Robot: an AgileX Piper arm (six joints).
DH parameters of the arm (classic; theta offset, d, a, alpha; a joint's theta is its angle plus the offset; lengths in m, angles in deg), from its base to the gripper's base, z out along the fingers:
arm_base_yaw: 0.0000 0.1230 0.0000 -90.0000
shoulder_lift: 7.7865 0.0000 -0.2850 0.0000
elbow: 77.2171 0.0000 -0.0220 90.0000
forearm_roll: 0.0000 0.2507 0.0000 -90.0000
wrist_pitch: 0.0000 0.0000 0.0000 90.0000
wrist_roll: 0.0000 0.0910 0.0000 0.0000
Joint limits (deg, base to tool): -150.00..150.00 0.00..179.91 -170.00..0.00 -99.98..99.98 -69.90..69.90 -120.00..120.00
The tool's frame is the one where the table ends.
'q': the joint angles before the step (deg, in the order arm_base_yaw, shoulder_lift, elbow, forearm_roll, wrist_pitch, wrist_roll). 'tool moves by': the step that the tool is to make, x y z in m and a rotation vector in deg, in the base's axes. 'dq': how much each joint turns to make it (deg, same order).
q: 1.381, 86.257, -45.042, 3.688, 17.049, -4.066
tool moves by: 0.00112, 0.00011, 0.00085, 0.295, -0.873, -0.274
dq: 0.000, 0.001, 0.000, 0.385, -0.883, -0.002
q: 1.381, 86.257, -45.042, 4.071, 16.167, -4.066
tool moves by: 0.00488, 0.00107, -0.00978, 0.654, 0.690, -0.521
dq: 0.144, 2.201, 0.000, 0.934, -1.533, 0.003
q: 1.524, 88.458, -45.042, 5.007, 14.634, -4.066
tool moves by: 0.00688, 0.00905, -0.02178, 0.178, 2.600, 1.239
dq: 1.684, 4.507, -0.001, 0.616, -1.921, -0.112
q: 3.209, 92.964, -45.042, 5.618, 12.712, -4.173
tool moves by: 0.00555, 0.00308, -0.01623, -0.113, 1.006, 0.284
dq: 0.573, 3.440, 0.000, 0.171, -2.442, -0.005
